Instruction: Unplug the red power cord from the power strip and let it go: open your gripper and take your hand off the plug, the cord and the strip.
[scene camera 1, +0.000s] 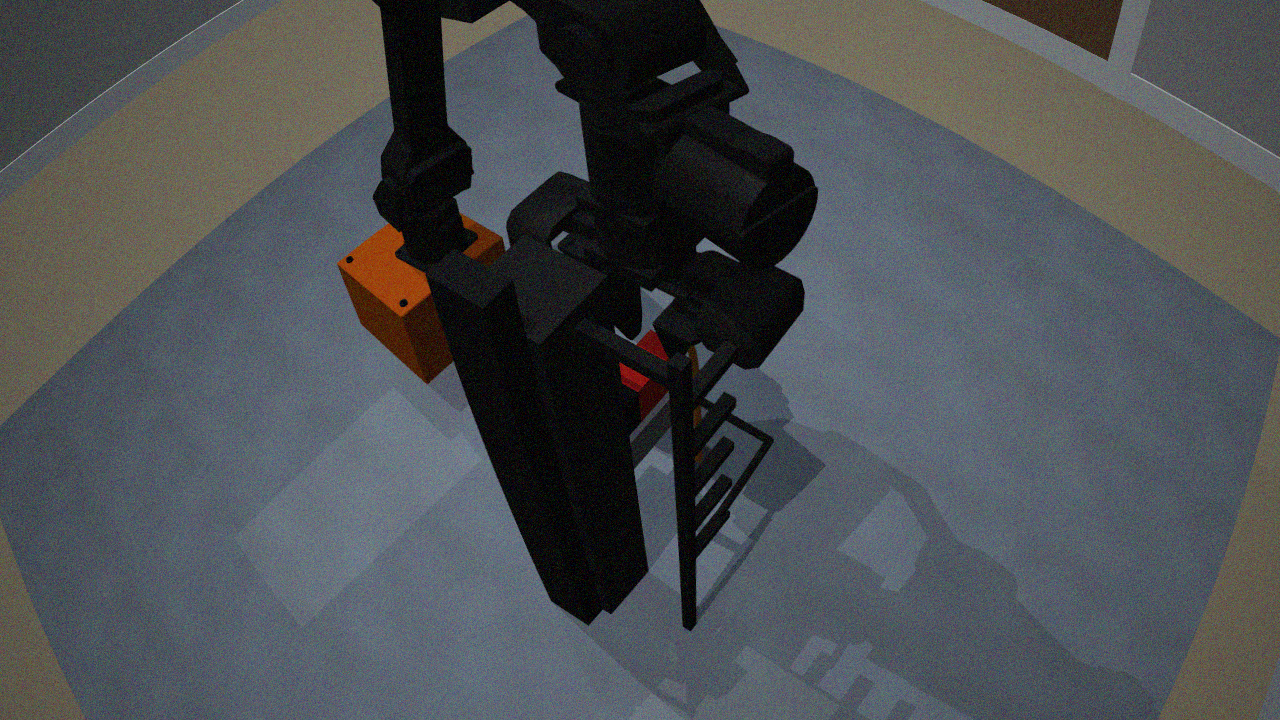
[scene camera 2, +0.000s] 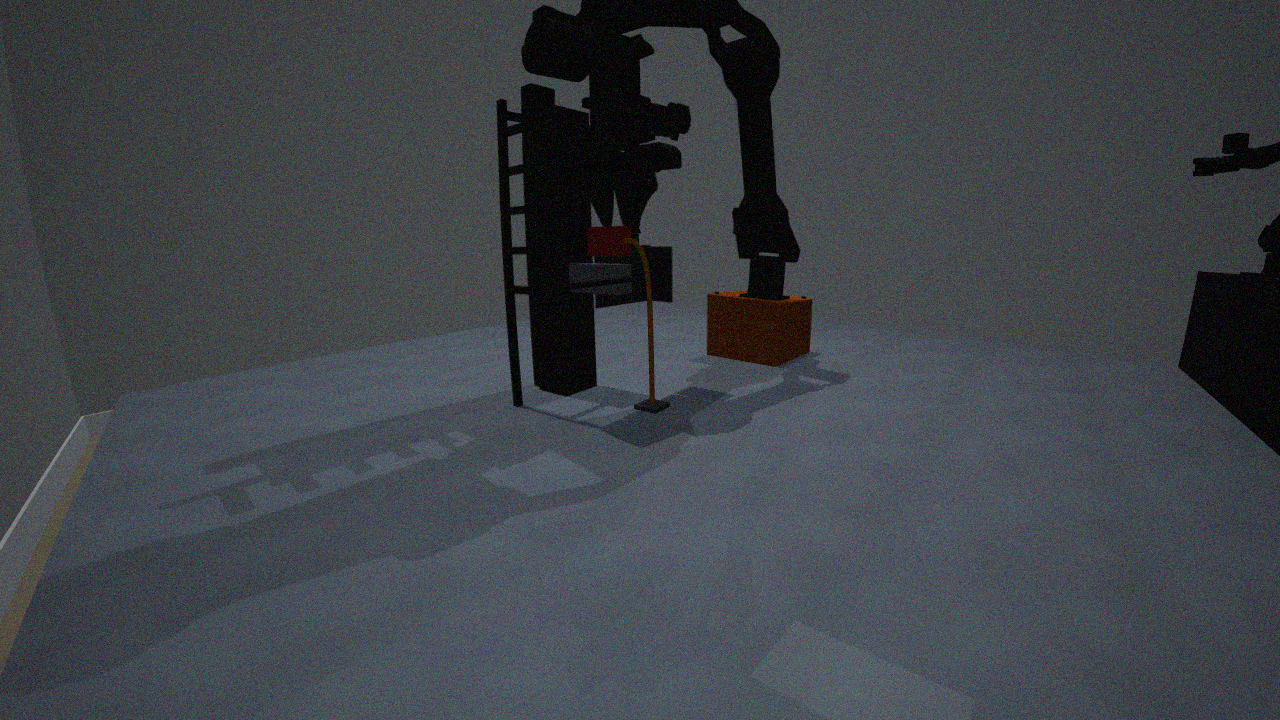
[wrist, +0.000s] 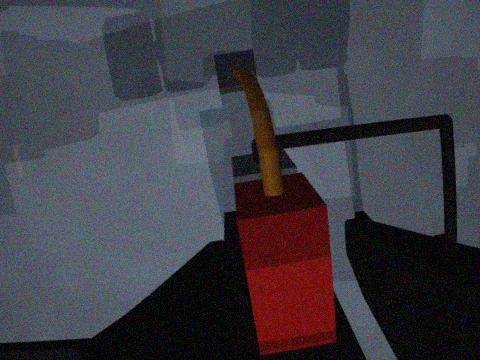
Labels:
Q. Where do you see my gripper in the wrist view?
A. At 287, 246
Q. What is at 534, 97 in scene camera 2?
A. A black tower.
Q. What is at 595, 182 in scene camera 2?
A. My gripper.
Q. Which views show my gripper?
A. Scene camera 1, scene camera 2 and the wrist view: all of them.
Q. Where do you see a black tower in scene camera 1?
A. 477, 306

